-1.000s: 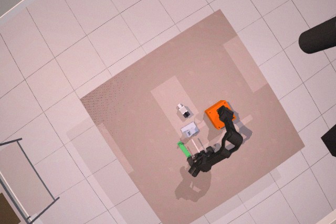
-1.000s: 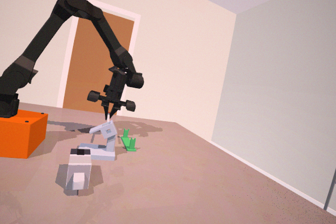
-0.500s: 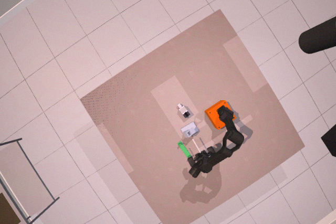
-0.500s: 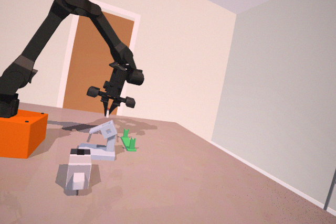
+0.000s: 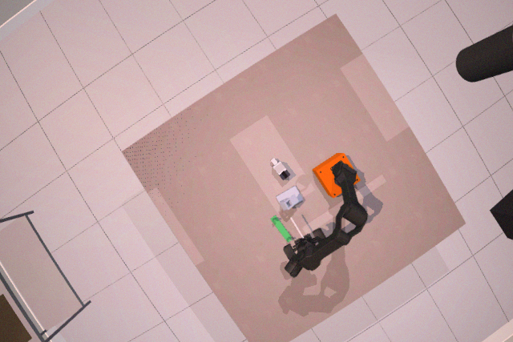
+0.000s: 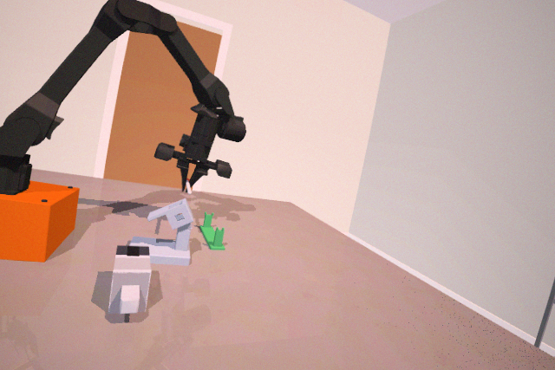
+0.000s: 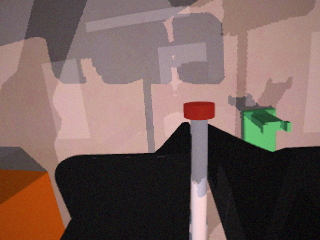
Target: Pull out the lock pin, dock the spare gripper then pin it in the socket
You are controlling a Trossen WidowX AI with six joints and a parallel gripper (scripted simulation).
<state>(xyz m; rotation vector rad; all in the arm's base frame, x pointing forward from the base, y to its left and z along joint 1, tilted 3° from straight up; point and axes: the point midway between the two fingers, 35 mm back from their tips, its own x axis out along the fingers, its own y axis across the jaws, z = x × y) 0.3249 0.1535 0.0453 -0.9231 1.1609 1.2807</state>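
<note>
Right now the green cradle is 80 mm to the right of my gripper tip, 70 mm ahead of it and 60 mm below it. The rest, counted from my gripper tip: spare gripper 330 mm to the right, 110 mm behind, 60 mm below; then grey mount 180 mm to the right, 50 mm behind, 40 mm below.
</note>
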